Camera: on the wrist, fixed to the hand. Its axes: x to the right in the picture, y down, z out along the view.
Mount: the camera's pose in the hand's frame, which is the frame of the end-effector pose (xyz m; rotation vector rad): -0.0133 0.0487 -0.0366 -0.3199 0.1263 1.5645
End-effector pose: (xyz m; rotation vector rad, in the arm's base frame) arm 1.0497 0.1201 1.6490 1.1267 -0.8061 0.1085
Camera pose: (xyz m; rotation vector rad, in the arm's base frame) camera 1.0366 0.1770 1.6710 -0.0281 -1.3617 1.2767
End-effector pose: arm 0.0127 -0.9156 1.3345 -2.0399 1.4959 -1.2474
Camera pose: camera -0.0468 -0.9149 1.3158 -0.3423 2.5047 -0.4201
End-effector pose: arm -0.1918 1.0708 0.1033 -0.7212 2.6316 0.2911
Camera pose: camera -0.2185 1.1070 0.1465 -1.3779 -2.5698 -1.0234
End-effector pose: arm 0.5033 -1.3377 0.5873 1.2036 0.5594 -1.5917
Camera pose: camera 0.5627 -1.3201 0.5947 0.9913 -0.1360 -0.0858
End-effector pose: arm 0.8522 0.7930 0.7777 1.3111 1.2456 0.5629
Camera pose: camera 0.8308 0.8082 0.8343 1.7841 -0.0641 1.8318
